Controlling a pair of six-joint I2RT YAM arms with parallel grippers.
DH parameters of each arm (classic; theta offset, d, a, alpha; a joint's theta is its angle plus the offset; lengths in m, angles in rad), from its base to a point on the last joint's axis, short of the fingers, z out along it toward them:
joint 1: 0 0.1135 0.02 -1.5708
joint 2: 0 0 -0.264 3.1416
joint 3: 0.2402 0 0.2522 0
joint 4: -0.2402 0 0.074 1.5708
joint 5: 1.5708 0 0 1.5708
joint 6: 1.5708 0.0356 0 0
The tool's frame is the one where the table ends.
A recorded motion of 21 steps. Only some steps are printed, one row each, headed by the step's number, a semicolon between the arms.
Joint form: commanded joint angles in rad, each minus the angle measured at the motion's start. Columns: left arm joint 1, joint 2, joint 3, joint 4, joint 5, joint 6; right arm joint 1, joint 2, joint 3, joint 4, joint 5, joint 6.
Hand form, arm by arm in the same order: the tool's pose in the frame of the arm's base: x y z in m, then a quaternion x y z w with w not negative. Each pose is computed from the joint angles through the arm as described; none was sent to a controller.
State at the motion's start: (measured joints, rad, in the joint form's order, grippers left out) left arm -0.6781 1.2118 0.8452 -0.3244 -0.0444 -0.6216; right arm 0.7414 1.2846 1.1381 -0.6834 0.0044 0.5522
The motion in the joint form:
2: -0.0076 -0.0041 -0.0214 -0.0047 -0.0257 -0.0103; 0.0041 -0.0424 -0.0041 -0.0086 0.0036 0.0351
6: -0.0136 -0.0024 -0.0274 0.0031 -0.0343 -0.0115; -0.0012 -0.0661 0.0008 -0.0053 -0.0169 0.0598
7: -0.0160 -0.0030 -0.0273 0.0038 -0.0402 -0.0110; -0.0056 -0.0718 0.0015 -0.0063 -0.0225 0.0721
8: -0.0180 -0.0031 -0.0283 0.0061 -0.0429 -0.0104; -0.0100 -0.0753 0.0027 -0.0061 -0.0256 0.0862
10: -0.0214 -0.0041 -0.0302 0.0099 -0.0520 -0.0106; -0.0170 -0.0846 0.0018 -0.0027 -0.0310 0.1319
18: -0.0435 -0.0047 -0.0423 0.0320 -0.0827 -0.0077; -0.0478 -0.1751 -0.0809 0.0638 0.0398 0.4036
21: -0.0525 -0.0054 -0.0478 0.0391 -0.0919 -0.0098; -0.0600 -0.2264 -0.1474 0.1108 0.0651 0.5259
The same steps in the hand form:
2: 0.2018 -0.1619 0.2525 0.00988 0.90893 -0.22923 0.34815; 0.1921 0.1769 0.3179 -0.07172 0.92390 0.22941 0.29772
6: 0.2011 -0.1629 0.2508 0.01027 0.90879 -0.22739 0.34971; 0.1892 0.1734 0.3255 -0.06140 0.91851 0.24888 0.30105
7: 0.2008 -0.1632 0.2510 0.01033 0.90841 -0.22598 0.35159; 0.1889 0.1719 0.3270 -0.05478 0.91785 0.25362 0.30037
8: 0.2006 -0.1636 0.2509 0.01091 0.90807 -0.22564 0.35266; 0.1891 0.1707 0.3282 -0.04687 0.91731 0.25759 0.29998
10: 0.2002 -0.1639 0.2509 0.01037 0.90732 -0.22381 0.35576; 0.1888 0.1683 0.3303 -0.02378 0.91583 0.26871 0.29747
18: 0.1972 -0.1675 0.2489 0.01486 0.90443 -0.21924 0.36567; 0.1825 0.1497 0.3288 0.12724 0.89148 0.30546 0.30945
21: 0.1958 -0.1689 0.2479 0.01594 0.90372 -0.21864 0.36775; 0.1777 0.1409 0.3215 0.19128 0.87254 0.32579 0.30975

